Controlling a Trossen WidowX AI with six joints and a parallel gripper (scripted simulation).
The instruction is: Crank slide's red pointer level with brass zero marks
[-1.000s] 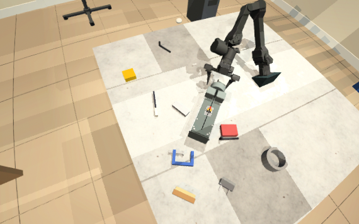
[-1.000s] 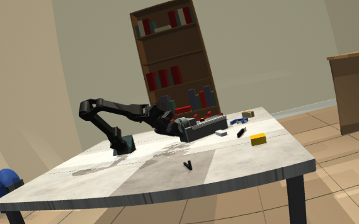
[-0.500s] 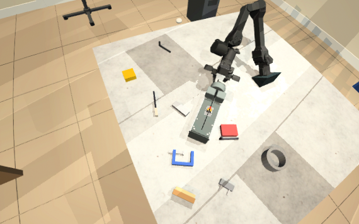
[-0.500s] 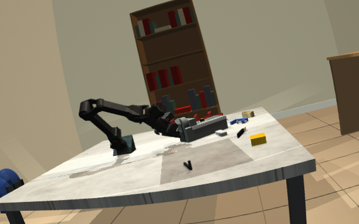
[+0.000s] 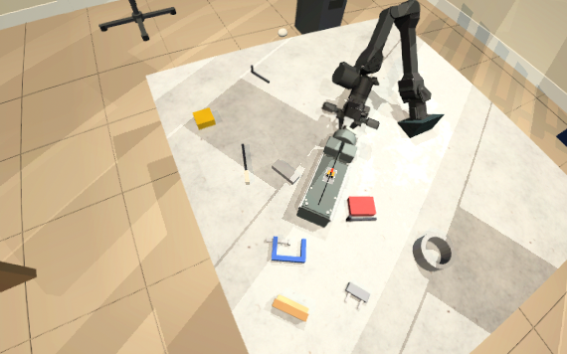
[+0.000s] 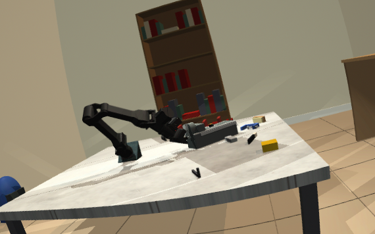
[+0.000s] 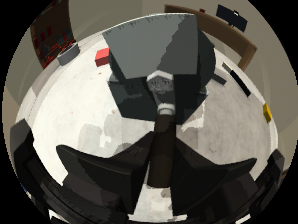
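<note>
The crank handle is 2 cm above my gripper tip, 1 cm to the right of it and 1 cm behind it. The rest, counted from my gripper tip: grey block: 21 cm ahead, 3 cm below; then red pointer: 12 cm ahead, 9 cm to the left, 5 cm above; then red block: 21 cm to the left, 8 cm ahead, 3 cm below.
</note>
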